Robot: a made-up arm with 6 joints.
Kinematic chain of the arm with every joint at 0, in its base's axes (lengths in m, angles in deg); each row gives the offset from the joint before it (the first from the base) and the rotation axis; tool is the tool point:
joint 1: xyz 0 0 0.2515 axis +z
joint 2: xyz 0 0 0 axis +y
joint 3: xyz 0 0 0.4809 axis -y
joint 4: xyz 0 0 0 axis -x
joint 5: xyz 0.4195 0 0 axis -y
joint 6: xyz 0 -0.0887 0 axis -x
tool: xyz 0 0 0
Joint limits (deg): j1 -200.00..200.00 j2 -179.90..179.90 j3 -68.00..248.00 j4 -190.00..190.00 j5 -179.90..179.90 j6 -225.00..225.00
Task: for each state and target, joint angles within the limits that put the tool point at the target. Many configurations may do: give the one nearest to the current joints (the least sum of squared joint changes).
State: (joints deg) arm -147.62 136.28 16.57 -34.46 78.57 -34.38
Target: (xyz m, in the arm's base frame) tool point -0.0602 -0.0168 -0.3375
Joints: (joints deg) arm -128.47 129.55 1.90 -65.57 78.57 -34.38
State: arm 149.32 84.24 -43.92 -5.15 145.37 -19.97
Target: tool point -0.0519 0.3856 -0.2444
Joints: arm 110.82 100.43 -3.17 3.02 145.37 -19.97
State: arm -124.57 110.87 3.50 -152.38 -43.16 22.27
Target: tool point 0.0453 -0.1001 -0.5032
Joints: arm -114.80 144.18 28.53 -159.54 -43.16 22.27
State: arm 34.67 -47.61 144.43 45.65 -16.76 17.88
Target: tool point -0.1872 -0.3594 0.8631
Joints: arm 53.45 0.38 154.05 44.12 -16.76 17.88
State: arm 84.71 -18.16 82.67 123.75 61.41 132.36
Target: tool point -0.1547 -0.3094 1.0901
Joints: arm 72.21 -19.90 85.20 126.49 61.41 132.36
